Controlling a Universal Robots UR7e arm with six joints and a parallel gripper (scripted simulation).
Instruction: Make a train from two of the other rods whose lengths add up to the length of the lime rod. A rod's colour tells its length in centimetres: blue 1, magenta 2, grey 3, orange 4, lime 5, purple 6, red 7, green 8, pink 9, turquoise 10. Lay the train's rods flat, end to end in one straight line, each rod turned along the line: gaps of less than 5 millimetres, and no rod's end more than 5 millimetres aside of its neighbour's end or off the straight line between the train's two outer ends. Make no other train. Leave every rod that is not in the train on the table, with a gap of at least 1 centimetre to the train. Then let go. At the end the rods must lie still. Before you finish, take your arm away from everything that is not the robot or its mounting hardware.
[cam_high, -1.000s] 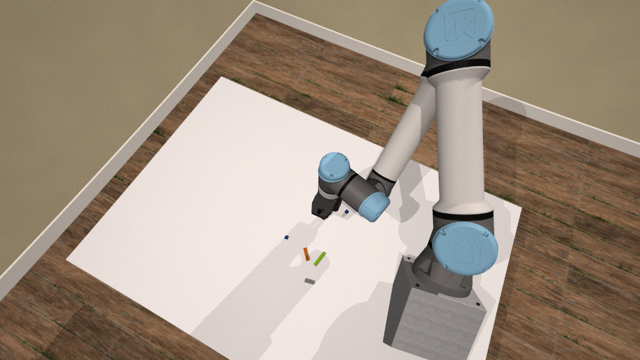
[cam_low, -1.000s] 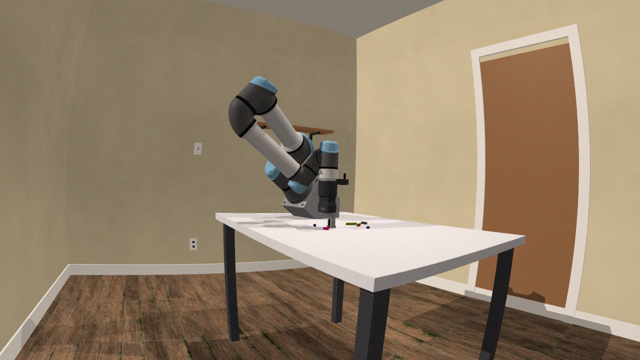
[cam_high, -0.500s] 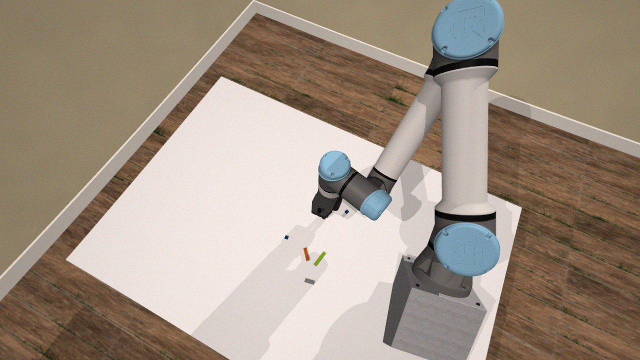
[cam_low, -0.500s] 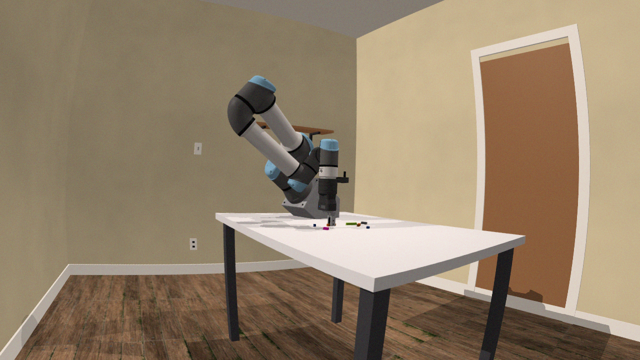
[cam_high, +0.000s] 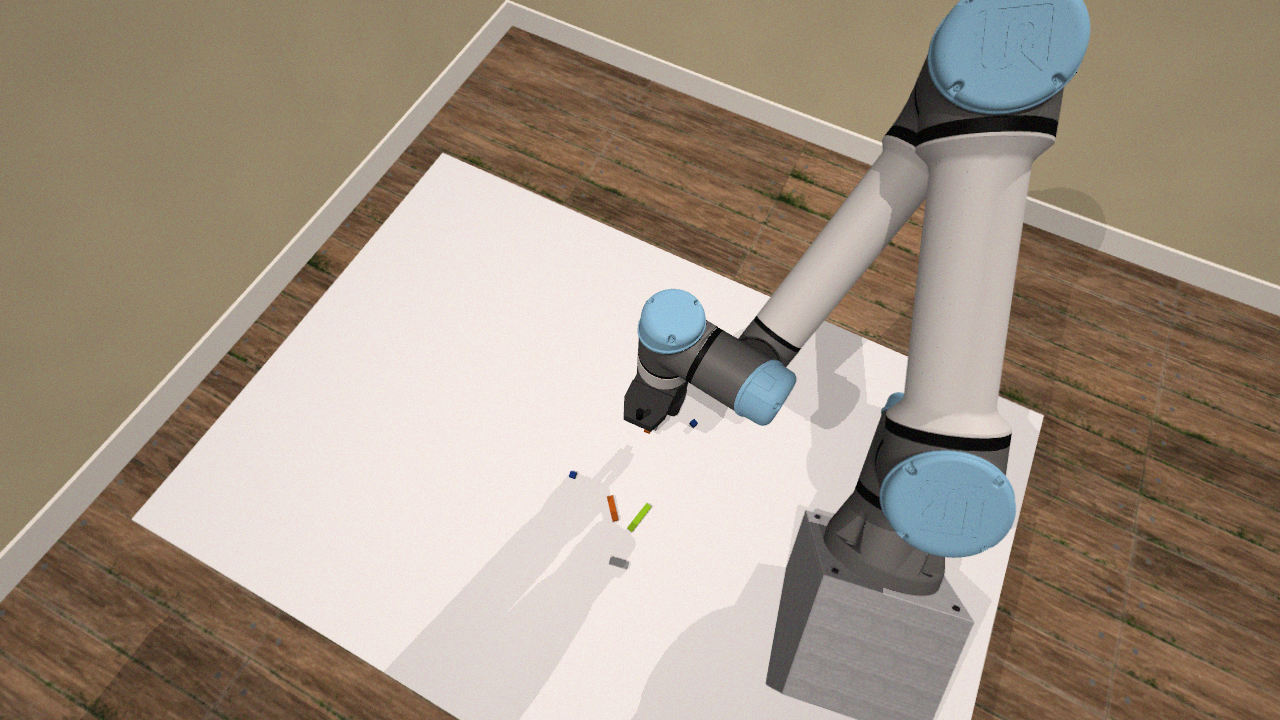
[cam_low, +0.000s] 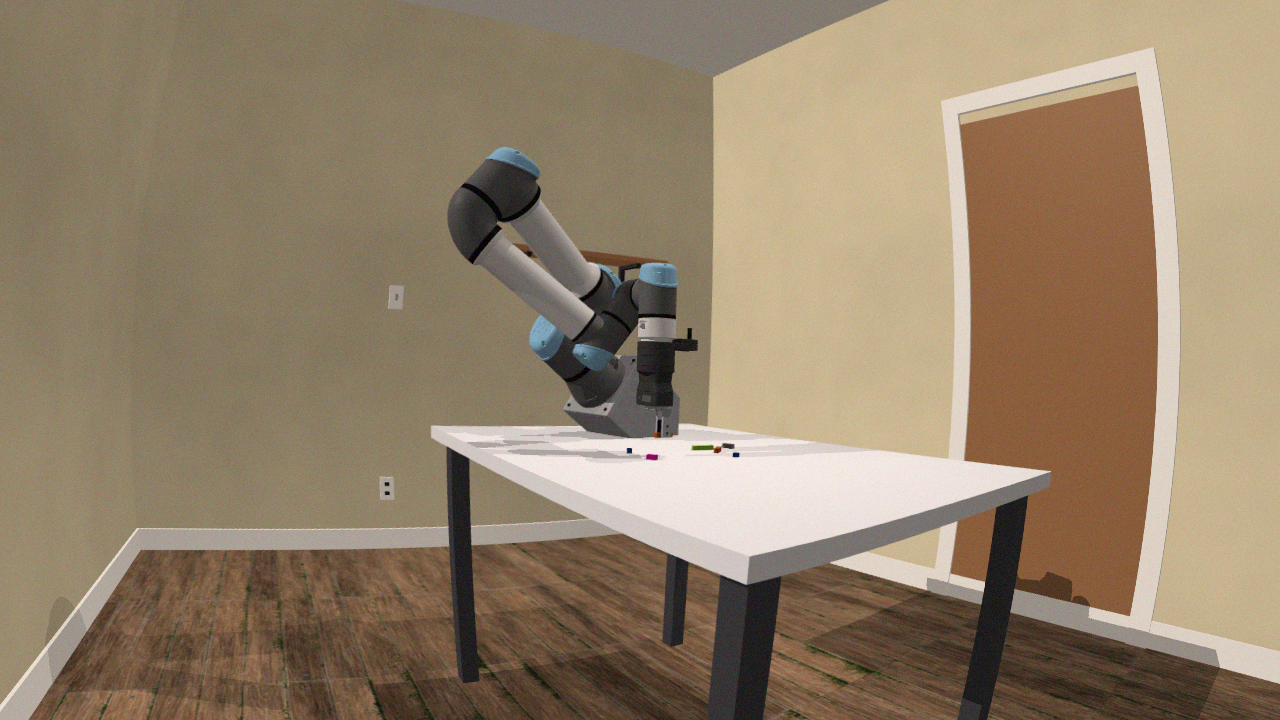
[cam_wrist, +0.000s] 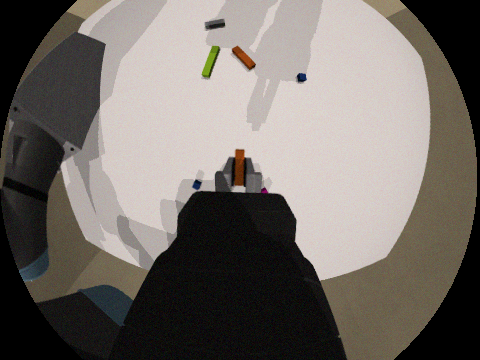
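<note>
The magenta rod lies 50 mm to the right of my hand, 50 mm below it and 30 mm ahead of it. From my hand the other things lie so: lime rod (140 mm to the left, 50 mm below, 40 mm behind); then grey rod (220 mm to the left, 50 mm below, 40 mm behind).
</note>
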